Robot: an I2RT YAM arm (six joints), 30 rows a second.
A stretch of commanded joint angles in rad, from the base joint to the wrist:
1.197 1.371 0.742 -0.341 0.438 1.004
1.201 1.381 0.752 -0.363 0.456 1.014
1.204 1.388 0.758 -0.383 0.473 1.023
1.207 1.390 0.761 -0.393 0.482 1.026
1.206 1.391 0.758 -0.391 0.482 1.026
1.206 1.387 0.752 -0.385 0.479 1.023
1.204 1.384 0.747 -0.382 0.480 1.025
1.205 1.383 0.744 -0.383 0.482 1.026
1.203 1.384 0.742 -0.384 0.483 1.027
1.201 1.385 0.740 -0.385 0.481 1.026
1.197 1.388 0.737 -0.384 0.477 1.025
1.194 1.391 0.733 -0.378 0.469 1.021
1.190 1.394 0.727 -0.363 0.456 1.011
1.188 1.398 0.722 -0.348 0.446 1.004
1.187 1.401 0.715 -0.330 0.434 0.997
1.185 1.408 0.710 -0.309 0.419 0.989
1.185 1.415 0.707 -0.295 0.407 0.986
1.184 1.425 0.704 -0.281 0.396 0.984
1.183 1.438 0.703 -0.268 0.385 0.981
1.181 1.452 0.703 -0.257 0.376 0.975
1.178 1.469 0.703 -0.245 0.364 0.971
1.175 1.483 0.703 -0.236 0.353 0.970
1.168 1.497 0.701 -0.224 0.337 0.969
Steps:
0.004 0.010 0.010 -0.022 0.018 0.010
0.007 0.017 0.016 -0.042 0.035 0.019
0.010 0.019 0.019 -0.052 0.044 0.022
0.009 0.020 0.016 -0.050 0.044 0.022
0.009 0.016 0.010 -0.044 0.041 0.019
0.007 0.013 0.005 -0.041 0.042 0.021
0.008 0.012 0.002 -0.042 0.044 0.022
0.006 0.013 0.000 -0.043 0.045 0.023
0.004 0.014 -0.002 -0.044 0.043 0.022
0.000 0.017 -0.005 -0.043 0.039 0.021
-0.003 0.020 -0.009 -0.037 0.031 0.017
-0.007 0.023 -0.015 -0.022 0.018 0.007
-0.009 0.027 -0.020 -0.007 0.008 0.000
-0.010 0.030 -0.027 0.011 -0.004 -0.007
-0.012 0.037 -0.032 0.032 -0.019 -0.015
-0.012 0.044 -0.035 0.046 -0.031 -0.018
-0.013 0.054 -0.038 0.060 -0.042 -0.020
-0.014 0.067 -0.039 0.073 -0.053 -0.023
-0.016 0.081 -0.039 0.084 -0.062 -0.029
-0.019 0.098 -0.039 0.096 -0.074 -0.033
-0.022 0.112 -0.039 0.105 -0.085 -0.034
-0.029 0.126 -0.041 0.117 -0.101 -0.035

